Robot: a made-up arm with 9 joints. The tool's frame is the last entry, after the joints.
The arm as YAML. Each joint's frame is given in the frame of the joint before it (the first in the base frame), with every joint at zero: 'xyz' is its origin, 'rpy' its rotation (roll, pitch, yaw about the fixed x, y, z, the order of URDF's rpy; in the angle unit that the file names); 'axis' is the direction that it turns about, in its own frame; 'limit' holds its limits. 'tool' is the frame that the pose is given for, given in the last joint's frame.
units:
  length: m
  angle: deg
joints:
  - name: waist
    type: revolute
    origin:
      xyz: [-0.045, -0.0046, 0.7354]
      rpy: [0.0, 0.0, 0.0]
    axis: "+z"
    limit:
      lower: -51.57
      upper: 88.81
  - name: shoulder
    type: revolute
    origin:
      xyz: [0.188, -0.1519, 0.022]
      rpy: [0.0, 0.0, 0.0]
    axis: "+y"
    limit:
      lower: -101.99
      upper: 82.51
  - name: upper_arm
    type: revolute
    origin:
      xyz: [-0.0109, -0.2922, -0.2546]
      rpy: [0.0, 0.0, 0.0]
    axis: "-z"
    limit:
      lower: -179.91
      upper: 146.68
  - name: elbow
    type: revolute
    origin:
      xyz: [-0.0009, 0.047, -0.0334]
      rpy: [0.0, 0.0, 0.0]
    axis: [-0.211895, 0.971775, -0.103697]
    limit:
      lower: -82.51
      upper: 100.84
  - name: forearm
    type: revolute
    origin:
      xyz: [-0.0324, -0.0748, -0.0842]
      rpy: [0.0, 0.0, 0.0]
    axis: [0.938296, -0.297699, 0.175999]
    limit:
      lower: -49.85
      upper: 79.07
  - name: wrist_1
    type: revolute
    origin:
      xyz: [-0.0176, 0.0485, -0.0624]
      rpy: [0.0, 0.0, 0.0]
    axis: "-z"
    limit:
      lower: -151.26
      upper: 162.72
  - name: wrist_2
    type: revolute
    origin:
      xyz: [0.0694, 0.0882, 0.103]
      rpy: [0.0, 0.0, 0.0]
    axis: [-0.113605, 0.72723, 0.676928]
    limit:
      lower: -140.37
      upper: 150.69
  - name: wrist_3
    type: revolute
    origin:
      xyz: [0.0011, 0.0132, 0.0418]
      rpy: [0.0, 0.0, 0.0]
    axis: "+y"
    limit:
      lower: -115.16
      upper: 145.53
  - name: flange
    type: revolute
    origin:
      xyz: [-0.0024, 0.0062, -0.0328]
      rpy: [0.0, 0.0, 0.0]
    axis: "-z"
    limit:
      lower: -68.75
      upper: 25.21
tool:
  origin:
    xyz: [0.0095, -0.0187, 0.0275]
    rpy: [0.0, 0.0, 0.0]
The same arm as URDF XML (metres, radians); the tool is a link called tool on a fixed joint. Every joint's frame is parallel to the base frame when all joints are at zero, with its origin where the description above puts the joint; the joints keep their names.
<robot name="arm">
  <joint name="tool_joint" type="fixed">
    <parent link="link9"/>
    <child link="tool"/>
    <origin xyz="0.0095 -0.0187 0.0275"/>
  </joint>
  <joint name="flange" type="revolute">
    <parent link="link8"/>
    <child link="link9"/>
    <origin xyz="-0.0024 0.0062 -0.0328"/>
    <axis xyz="0 0 -1"/>
    <limit lower="-1.1999" upper="0.4400"/>
  </joint>
  <joint name="wrist_3" type="revolute">
    <parent link="link7"/>
    <child link="link8"/>
    <origin xyz="0.0011 0.0132 0.0418"/>
    <axis xyz="0 1 0"/>
    <limit lower="-2.0099" upper="2.5400"/>
  </joint>
  <joint name="wrist_2" type="revolute">
    <parent link="link6"/>
    <child link="link7"/>
    <origin xyz="0.0694 0.0882 0.1030"/>
    <axis xyz="-0.113605 0.72723 0.676928"/>
    <limit lower="-2.4499" upper="2.6300"/>
  </joint>
  <joint name="wrist_1" type="revolute">
    <parent link="link5"/>
    <child link="link6"/>
    <origin xyz="-0.0176 0.0485 -0.0624"/>
    <axis xyz="0 0 -1"/>
    <limit lower="-2.6400" upper="2.8400"/>
  </joint>
  <joint name="forearm" type="revolute">
    <parent link="link4"/>
    <child link="link5"/>
    <origin xyz="-0.0324 -0.0748 -0.0842"/>
    <axis xyz="0.938296 -0.297699 0.175999"/>
    <limit lower="-0.8700" upper="1.3800"/>
  </joint>
  <joint name="elbow" type="revolute">
    <parent link="link3"/>
    <child link="link4"/>
    <origin xyz="-0.0009 0.0470 -0.0334"/>
    <axis xyz="-0.211895 0.971775 -0.103697"/>
    <limit lower="-1.4401" upper="1.7600"/>
  </joint>
  <joint name="upper_arm" type="revolute">
    <parent link="link2"/>
    <child link="link3"/>
    <origin xyz="-0.0109 -0.2922 -0.2546"/>
    <axis xyz="0 0 -1"/>
    <limit lower="-3.1400" upper="2.5600"/>
  </joint>
  <joint name="shoulder" type="revolute">
    <parent link="link1"/>
    <child link="link2"/>
    <origin xyz="0.1880 -0.1519 0.0220"/>
    <axis xyz="0 1 0"/>
    <limit lower="-1.7801" upper="1.4401"/>
  </joint>
  <joint name="waist" type="revolute">
    <parent link="base"/>
    <child link="link1"/>
    <origin xyz="-0.0450 -0.0046 0.7354"/>
    <axis xyz="0 0 1"/>
    <limit lower="-0.9001" upper="1.5500"/>
  </joint>
  <link name="base"/>
  <link name="link1"/>
  <link name="link2"/>
  <link name="link3"/>
  <link name="link4"/>
  <link name="link5"/>
  <link name="link6"/>
  <link name="link7"/>
  <link name="link8"/>
  <link name="link9"/>
  <link name="tool"/>
</robot>

